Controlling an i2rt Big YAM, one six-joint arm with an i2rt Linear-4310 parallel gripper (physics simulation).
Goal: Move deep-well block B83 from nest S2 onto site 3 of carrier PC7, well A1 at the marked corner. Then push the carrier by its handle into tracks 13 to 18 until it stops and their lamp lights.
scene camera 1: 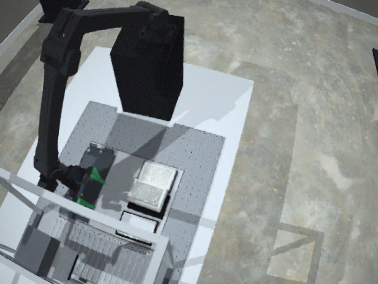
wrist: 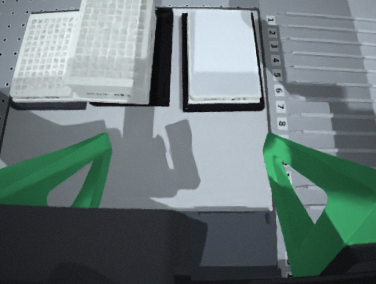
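A tall, pale deep-well block [scene camera 1: 149, 195] [wrist: 110, 50] stands in the middle black nest, between two other plates. Its label is too blurred to read. The dark carrier [scene camera 1: 101, 156] [wrist: 239, 237] lies along the near side of the deck in the wrist view, partly hidden by the gripper body. Its site marks and handle cannot be made out. My gripper [scene camera 1: 91, 189] [wrist: 187, 141] is open and empty, with green fingers wide apart. It hangs above the carrier side of the deck, apart from the block. The numbered tracks [wrist: 325, 75] show at the right of the wrist view.
A shallower well plate [scene camera 1: 160, 171] [wrist: 42, 55] stands close beside the block. A smooth white plate [scene camera 1: 137, 226] [wrist: 225, 55] sits in the nest by the tracks. A pale frame rail [scene camera 1: 100, 216] crosses in front of the deck. A tall black box [scene camera 1: 147, 70] stands behind the pegboard.
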